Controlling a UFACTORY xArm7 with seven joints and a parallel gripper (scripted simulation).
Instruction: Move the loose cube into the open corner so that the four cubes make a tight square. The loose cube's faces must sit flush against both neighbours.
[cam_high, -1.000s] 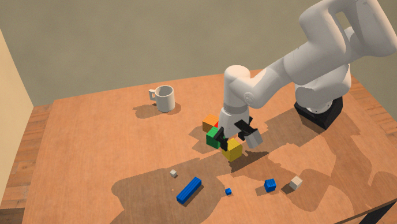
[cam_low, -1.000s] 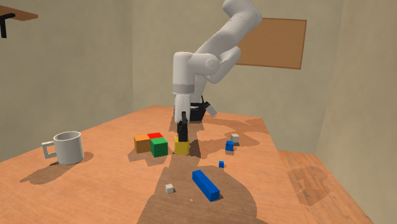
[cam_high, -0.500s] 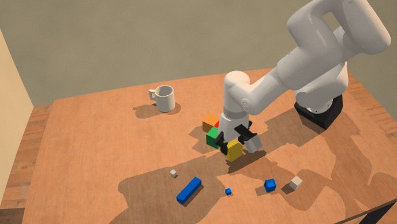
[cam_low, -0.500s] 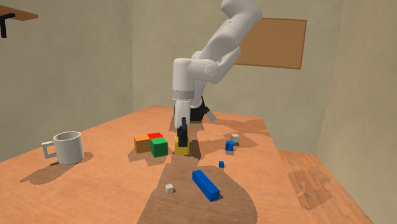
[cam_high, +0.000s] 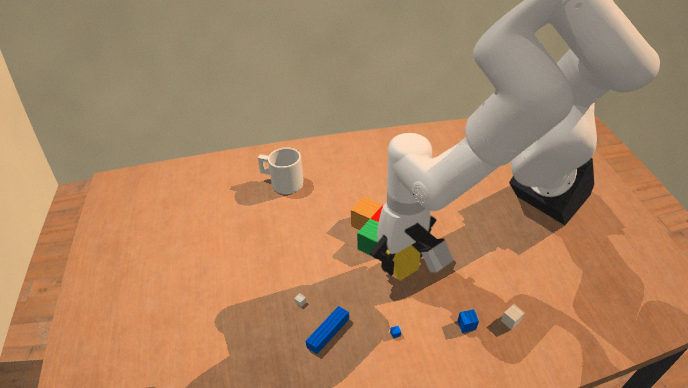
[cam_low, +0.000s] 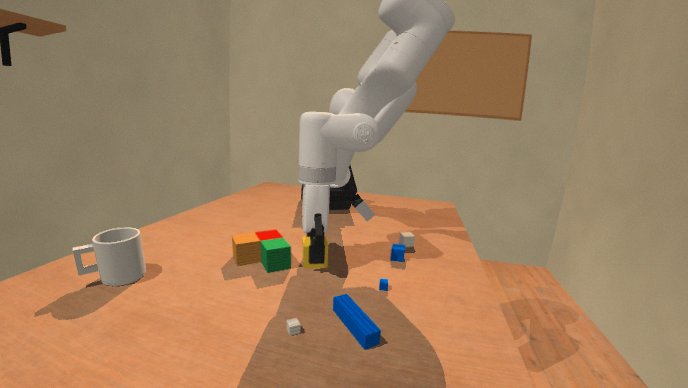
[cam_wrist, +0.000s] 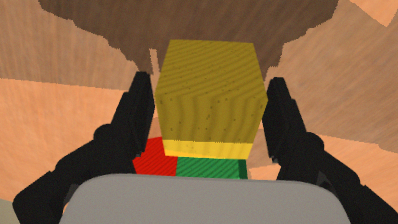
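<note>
Right now the yellow cube is 1 cm below my hand. Also, from my hand: red cube: 3 cm ahead, 10 cm to the right, 1 cm below; then green cube: 6 cm ahead, 6 cm to the right, 1 cm below; then orange cube: 7 cm ahead, 13 cm to the right, 1 cm below.
</note>
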